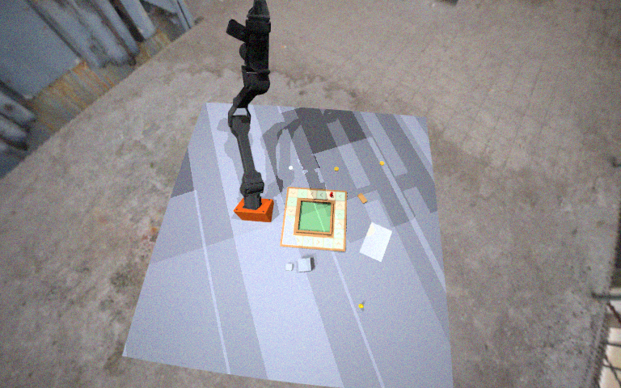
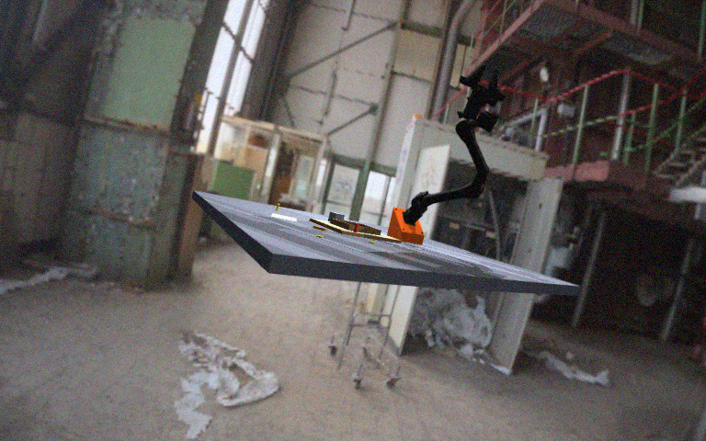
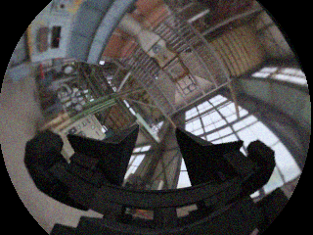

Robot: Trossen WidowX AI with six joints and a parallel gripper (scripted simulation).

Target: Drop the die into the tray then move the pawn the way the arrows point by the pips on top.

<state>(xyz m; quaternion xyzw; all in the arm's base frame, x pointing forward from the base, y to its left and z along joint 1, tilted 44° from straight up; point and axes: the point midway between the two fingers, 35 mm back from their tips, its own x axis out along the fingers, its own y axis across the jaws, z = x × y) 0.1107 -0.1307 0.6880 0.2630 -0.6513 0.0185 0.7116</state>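
Now: the white cube 72 cm below my gripper tip, 60 cm to the right of it and 15 cm ahead of it. The rest, counted from my gripper tip: orange block (72 cm below, 42 cm ahead, 23 cm to the right); then green dice tray (72 cm below, 36 cm to the right, 22 cm ahead); then red pawn (70 cm below, 28 cm ahead, 24 cm to the right).
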